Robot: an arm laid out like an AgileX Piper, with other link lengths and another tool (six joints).
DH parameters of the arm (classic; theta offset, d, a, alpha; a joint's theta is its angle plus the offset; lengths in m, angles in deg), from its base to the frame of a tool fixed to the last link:
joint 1: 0 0.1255 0 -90
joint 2: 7.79 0 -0.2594 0
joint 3: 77.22 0 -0.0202 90
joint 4: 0 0.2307 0 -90
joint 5: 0 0 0 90
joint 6: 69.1 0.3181 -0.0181 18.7
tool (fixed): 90 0.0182 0 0
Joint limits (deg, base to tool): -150..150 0..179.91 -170..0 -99.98..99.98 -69.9..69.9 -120..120
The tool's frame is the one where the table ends.
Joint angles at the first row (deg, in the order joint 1, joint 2, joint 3, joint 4, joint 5, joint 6):
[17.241 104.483 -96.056 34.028 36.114 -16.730]
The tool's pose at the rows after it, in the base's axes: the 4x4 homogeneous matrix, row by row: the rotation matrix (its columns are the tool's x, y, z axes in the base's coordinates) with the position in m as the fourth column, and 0 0 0 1 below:
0.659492, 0.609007, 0.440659, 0.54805; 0.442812, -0.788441, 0.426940, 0.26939; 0.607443, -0.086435, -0.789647, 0.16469; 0, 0, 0, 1
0.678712, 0.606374, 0.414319, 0.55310; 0.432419, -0.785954, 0.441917, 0.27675; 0.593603, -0.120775, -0.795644, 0.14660; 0, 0, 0, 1
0.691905, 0.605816, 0.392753, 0.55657; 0.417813, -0.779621, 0.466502, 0.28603; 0.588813, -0.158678, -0.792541, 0.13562; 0, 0, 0, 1
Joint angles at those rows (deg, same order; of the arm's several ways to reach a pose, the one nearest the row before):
[17.240 108.005 -97.405 35.173 35.615 -16.630]
[17.241 111.067 -98.541 37.351 35.391 -17.410]
[17.241 113.552 -99.749 40.217 35.391 -18.516]

